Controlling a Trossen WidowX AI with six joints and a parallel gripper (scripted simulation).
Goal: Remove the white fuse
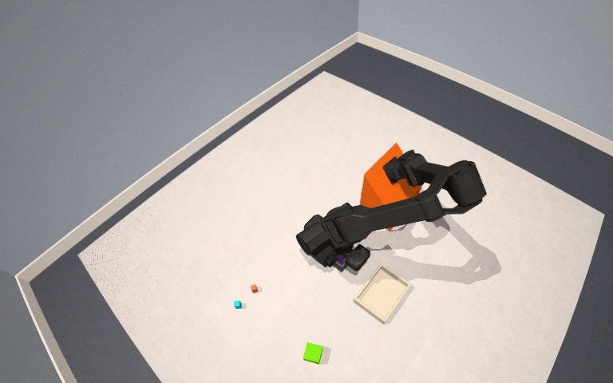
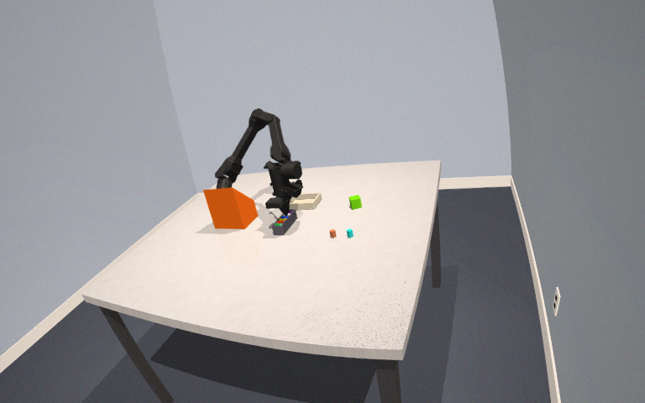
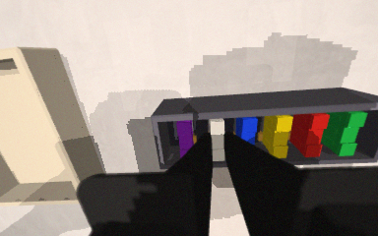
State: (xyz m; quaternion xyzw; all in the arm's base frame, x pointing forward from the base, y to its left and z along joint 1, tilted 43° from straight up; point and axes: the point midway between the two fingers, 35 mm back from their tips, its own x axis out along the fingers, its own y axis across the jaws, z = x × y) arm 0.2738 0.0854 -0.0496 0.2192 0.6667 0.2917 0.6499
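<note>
The blue fuse is 20 mm to the right of my gripper tip and 10 mm below it. The rest, counted from my gripper tip: yellow fuse 40 mm to the right, 10 mm below; then white fuse 10 mm below; then purple fuse 20 mm to the left, 10 mm below.
</note>
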